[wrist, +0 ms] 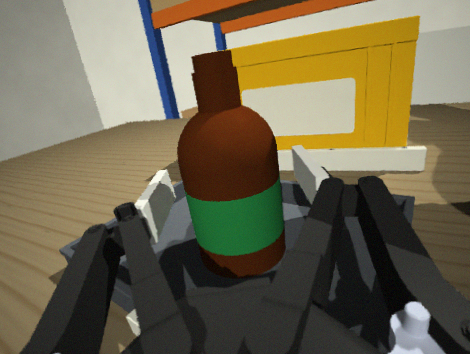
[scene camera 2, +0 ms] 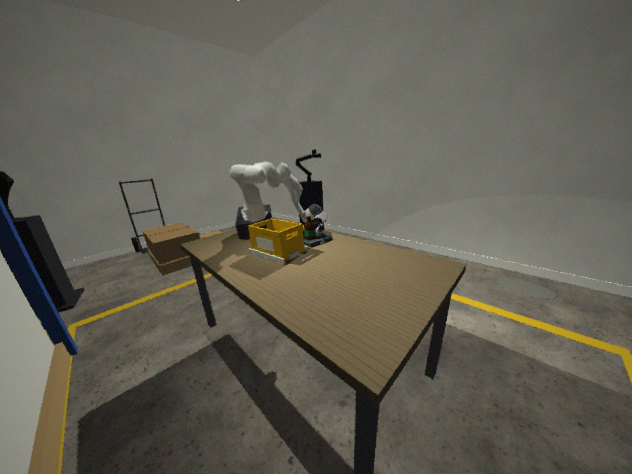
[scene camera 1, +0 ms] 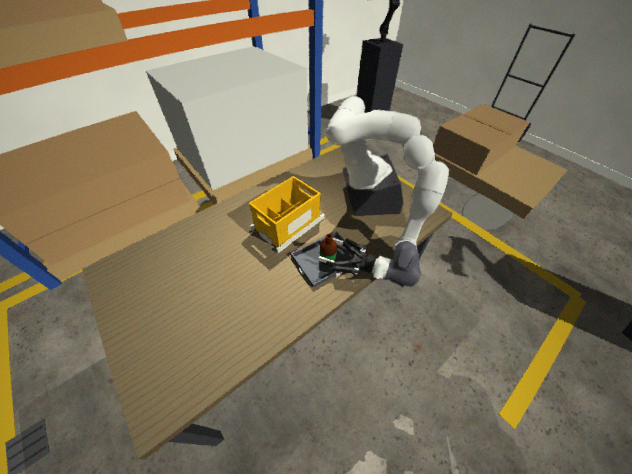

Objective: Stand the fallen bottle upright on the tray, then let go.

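Observation:
The brown bottle (scene camera 1: 328,246) (scene camera 2: 309,227) (wrist: 232,165) with a green band stands upright on the dark grey tray (scene camera 1: 307,269) (scene camera 2: 325,239) (wrist: 406,205). My gripper (scene camera 1: 334,253) (wrist: 231,172) is open and reaches in low from the side. In the wrist view its two pale fingertips stand on either side of the bottle, with a gap between each fingertip and the bottle. The gripper's fingers are hard to make out in scene camera 2, where they are partly hidden behind the bottle.
A yellow crate (scene camera 1: 301,216) (scene camera 2: 276,239) (wrist: 382,95) with inner dividers stands on a white base close beside the tray. The wooden table (scene camera 1: 204,316) (scene camera 2: 367,295) carries both. The tray lies near one long table edge. The arm's dark base stands at the table's far end.

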